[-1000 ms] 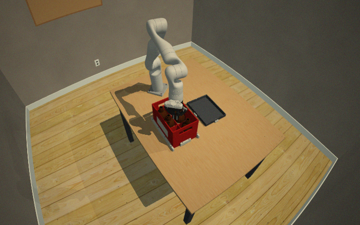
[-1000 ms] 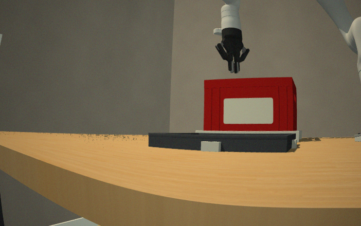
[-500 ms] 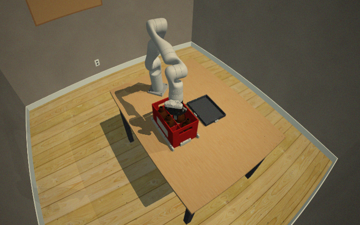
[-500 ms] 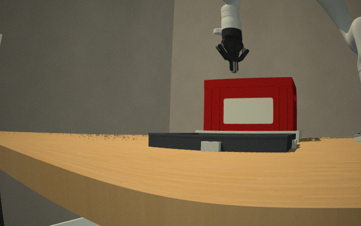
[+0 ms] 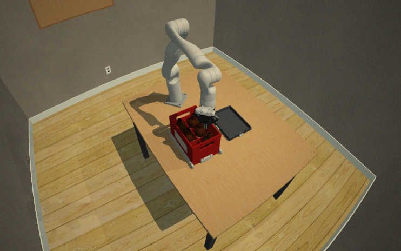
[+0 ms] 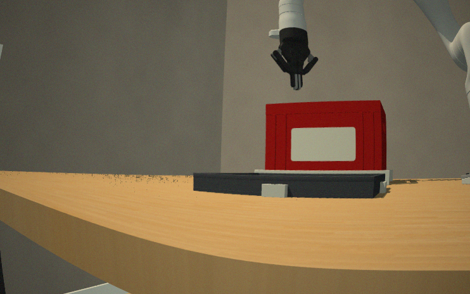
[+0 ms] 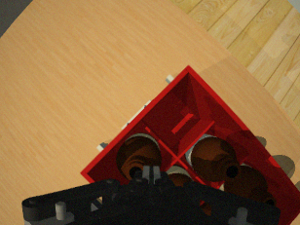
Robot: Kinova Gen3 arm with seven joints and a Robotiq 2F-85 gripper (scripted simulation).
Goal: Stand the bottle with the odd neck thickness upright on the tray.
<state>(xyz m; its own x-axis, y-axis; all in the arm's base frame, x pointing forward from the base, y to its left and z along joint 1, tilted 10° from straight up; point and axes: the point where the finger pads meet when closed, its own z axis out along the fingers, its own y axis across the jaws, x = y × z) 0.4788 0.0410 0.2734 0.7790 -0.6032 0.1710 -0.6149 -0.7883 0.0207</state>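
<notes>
The glass bottle is 20 mm to the left of my hand and 150 mm below it. From my hand the other things lie so: dark grey tray 150 mm behind, 260 mm to the left, 230 mm below; then red crate 80 mm behind, 30 mm to the right, 160 mm below.
</notes>
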